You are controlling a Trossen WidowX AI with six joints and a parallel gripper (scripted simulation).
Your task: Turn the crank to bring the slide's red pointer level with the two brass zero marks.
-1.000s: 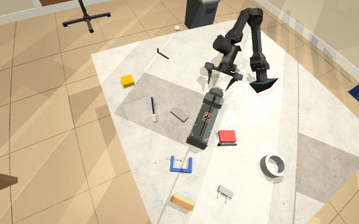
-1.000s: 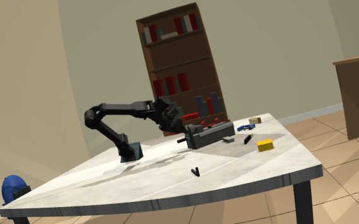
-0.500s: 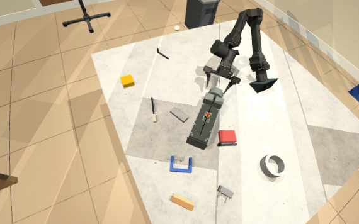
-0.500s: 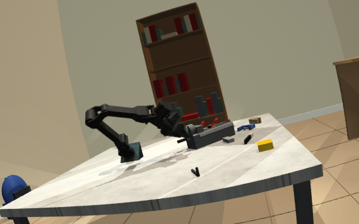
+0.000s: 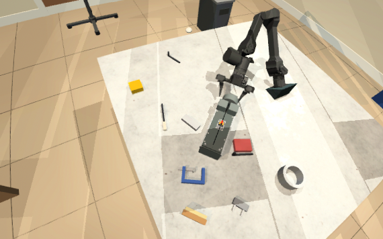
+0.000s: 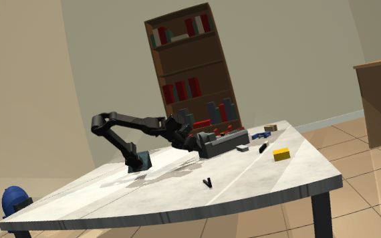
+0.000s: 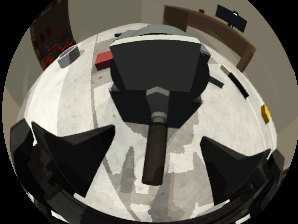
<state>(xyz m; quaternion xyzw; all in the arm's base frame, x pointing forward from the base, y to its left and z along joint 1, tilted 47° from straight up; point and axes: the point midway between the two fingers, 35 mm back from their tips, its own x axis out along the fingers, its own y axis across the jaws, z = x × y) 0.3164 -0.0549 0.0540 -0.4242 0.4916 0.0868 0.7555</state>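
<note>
Now: gripper tip 20 mm past the crank handle, 10 mm to the left of it and 10 mm below it. Round my gripper tip: grey block 210 mm ahead, 40 mm below; red pointer 130 mm ahead, 100 mm to the left, 30 mm above; red block 80 mm ahead, 210 mm to the left, 40 mm below.
</note>
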